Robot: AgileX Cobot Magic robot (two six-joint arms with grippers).
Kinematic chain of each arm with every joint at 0, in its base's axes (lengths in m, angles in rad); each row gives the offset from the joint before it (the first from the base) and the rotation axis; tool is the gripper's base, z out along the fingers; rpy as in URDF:
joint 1: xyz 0 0 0.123 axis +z
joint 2: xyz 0 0 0 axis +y
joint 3: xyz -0.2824 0 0.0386 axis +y
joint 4: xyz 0.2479 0 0.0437 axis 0.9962 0 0.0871
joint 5: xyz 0 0 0 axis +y
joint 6: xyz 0.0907 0 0.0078 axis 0.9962 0 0.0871
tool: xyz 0 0 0 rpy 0 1.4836 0
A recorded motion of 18 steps. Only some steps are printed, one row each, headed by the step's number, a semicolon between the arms.
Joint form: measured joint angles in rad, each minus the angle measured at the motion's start. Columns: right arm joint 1, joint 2, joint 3, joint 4, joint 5, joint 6; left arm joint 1, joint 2, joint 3, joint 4, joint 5, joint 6.
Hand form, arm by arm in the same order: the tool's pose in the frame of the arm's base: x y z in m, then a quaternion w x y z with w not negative. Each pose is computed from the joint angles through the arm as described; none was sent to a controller.
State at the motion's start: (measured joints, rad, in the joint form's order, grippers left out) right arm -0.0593 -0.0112 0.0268 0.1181 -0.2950 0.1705; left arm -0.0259 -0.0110 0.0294 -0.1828 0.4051 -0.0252
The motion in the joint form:
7: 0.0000 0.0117 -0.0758 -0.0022 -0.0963 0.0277; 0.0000 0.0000 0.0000 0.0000 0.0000 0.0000
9: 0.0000 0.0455 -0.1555 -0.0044 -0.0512 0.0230; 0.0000 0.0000 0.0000 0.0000 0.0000 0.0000
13: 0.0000 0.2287 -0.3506 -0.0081 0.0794 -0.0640; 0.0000 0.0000 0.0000 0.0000 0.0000 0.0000
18: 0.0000 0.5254 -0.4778 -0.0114 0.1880 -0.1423; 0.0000 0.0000 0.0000 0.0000 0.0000 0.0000
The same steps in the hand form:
7: 0.0416 -0.0065 0.2629 0.86088 0.10936 0.48769 0.09537; 0.0515 -0.0079 0.1681 0.57420 -0.04730 0.81209 -0.09259
9: 0.0402 -0.0059 0.2837 0.86126 0.10570 0.48794 0.09470; 0.0515 -0.0079 0.1681 0.57420 -0.04730 0.81209 -0.09259
13: 0.0578 -0.0056 0.3274 0.83359 0.08453 0.54277 0.05813; 0.0515 -0.0079 0.1681 0.57420 -0.04730 0.81209 -0.09259
18: 0.1133 -0.0077 0.3352 0.75127 0.06799 0.65603 0.02443; 0.0515 -0.0079 0.1681 0.57420 -0.04730 0.81209 -0.09259

